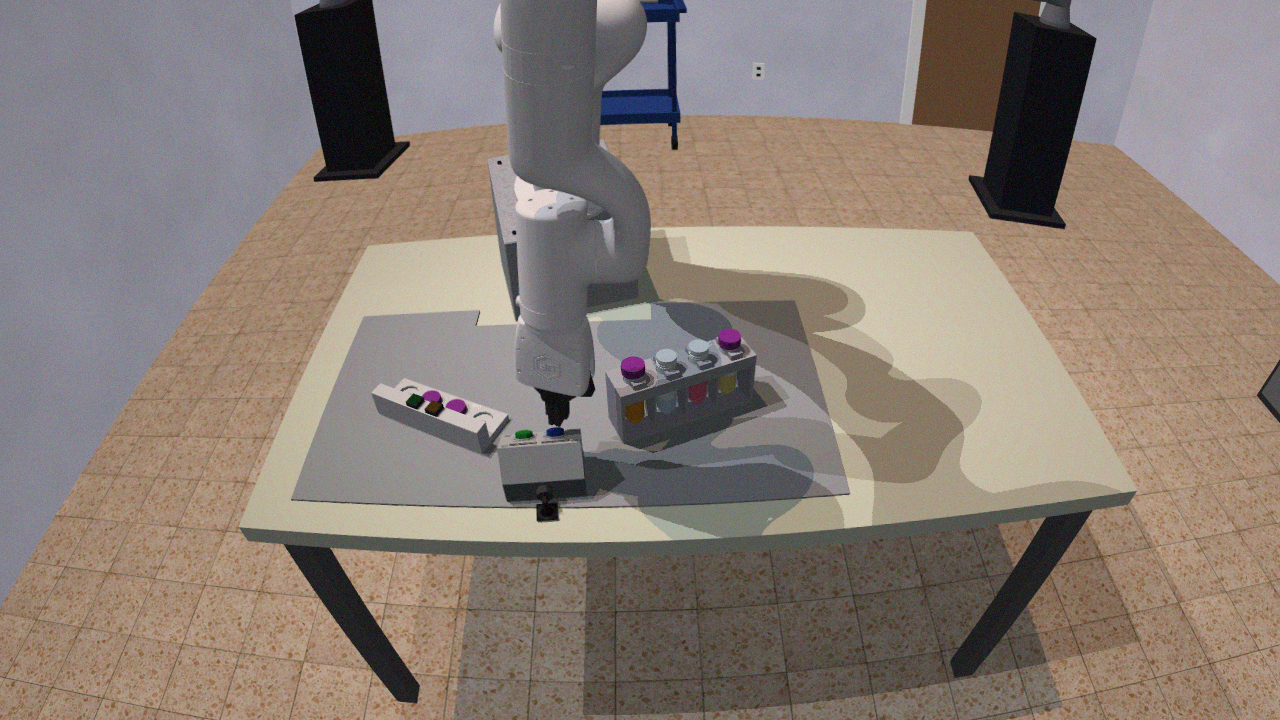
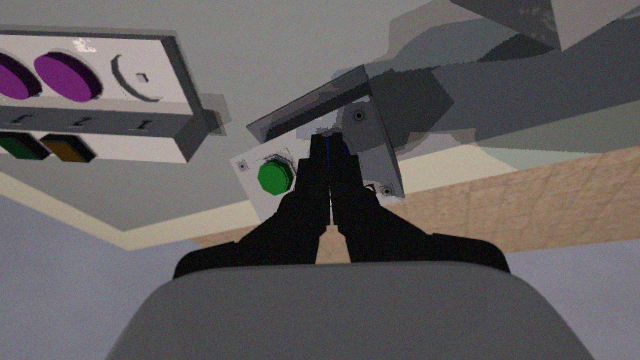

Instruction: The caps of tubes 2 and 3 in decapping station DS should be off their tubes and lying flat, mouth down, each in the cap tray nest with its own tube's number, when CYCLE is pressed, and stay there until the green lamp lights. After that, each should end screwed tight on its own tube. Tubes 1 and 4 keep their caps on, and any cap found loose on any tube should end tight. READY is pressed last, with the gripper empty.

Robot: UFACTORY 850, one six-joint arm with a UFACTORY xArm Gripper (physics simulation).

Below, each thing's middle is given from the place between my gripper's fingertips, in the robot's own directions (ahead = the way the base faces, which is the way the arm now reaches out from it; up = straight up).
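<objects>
That grey control box [image 1: 542,468] is sitting 4 cm below my hand, 6 cm ahead of it and 2 cm to the right of it.
</objects>
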